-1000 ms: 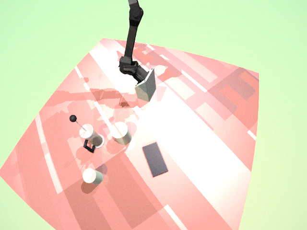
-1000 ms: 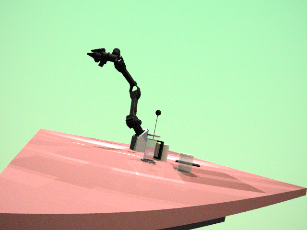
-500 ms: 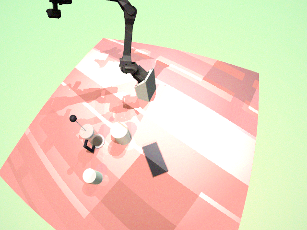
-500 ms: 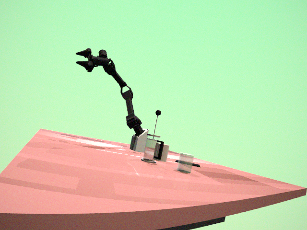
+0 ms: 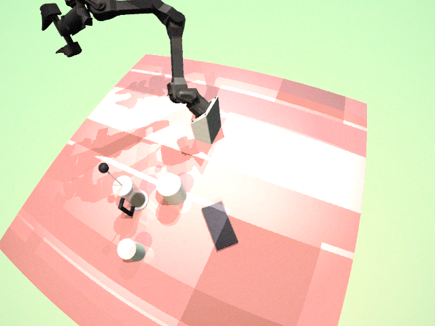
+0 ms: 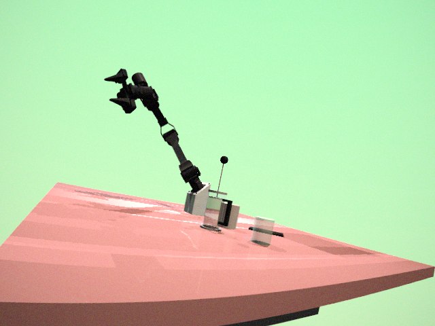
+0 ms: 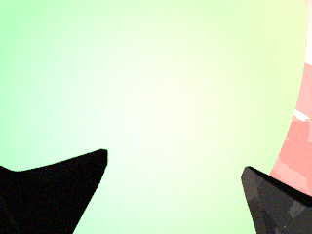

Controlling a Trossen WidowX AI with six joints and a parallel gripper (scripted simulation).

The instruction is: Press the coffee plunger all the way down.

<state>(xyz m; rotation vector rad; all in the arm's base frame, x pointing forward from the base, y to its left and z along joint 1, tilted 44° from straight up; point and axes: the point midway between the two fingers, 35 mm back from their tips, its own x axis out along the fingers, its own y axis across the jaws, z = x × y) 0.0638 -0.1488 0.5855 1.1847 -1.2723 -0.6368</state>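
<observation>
My gripper tip is 32 cm short of the coffee press, 41 cm to the right of it and 31 cm above it. From my gripper tip the other things lie so: white cylinder (24 cm ahead, 53 cm to the left, 39 cm below).
</observation>
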